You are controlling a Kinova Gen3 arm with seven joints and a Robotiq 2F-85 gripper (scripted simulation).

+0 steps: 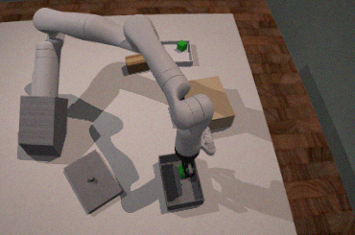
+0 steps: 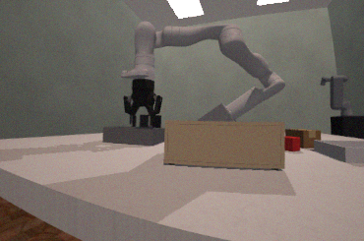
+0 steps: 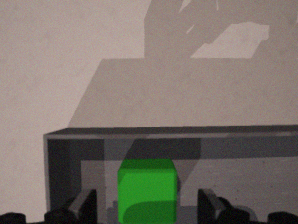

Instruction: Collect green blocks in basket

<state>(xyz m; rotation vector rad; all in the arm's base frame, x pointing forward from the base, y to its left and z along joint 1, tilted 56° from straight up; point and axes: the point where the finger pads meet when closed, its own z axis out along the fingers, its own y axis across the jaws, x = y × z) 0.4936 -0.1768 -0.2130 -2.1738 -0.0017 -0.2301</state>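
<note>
Now: hand 4 cm above the metal box, 3 cm to the left of it and 2 cm past it. Also, from my hand: cardboard box 52 cm to the left, 15 cm behind, 3 cm below; light wooden cabinet 26 cm to the left, 10 cm ahead, 3 cm below; red block 45 cm to the left, 5 cm below, 4 cm behind.
</note>
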